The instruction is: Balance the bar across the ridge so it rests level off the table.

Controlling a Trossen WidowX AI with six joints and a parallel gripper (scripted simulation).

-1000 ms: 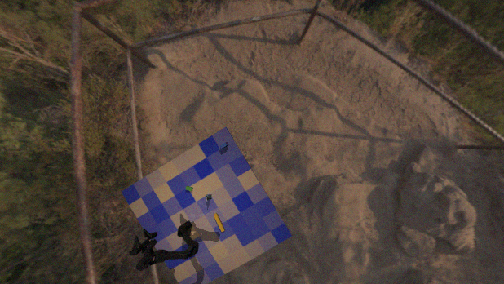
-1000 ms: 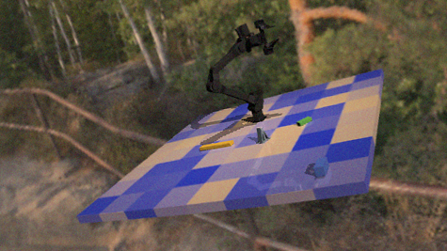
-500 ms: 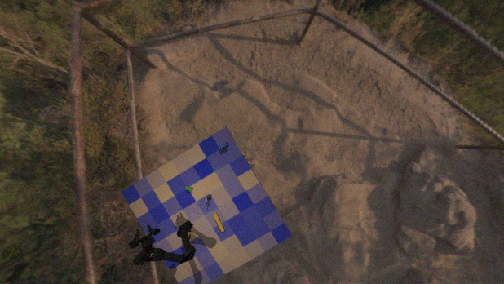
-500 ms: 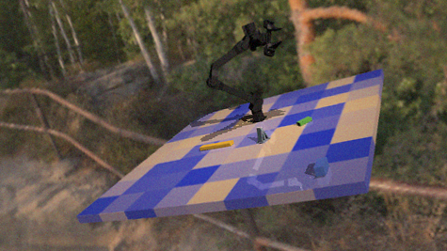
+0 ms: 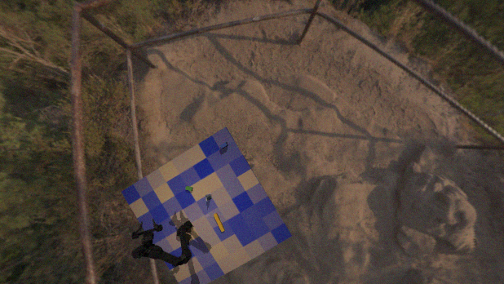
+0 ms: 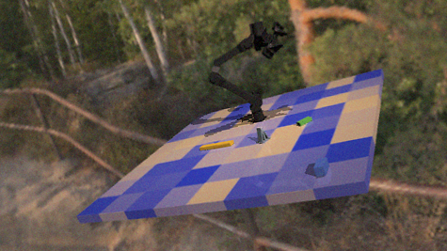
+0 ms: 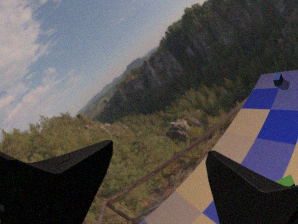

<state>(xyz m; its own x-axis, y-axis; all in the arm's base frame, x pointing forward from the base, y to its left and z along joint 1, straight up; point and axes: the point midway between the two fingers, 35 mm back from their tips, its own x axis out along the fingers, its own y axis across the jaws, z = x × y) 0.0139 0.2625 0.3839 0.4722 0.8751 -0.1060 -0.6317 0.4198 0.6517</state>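
My gripper tip is now 430 mm to the left of the yellow bar, 370 mm above it and 260 mm short of it. From my gripper tip the other things lie so: blue cube 710 mm ahead, 360 mm below, 210 mm to the left; then green block 370 mm below, 180 mm ahead, 20 mm to the left.
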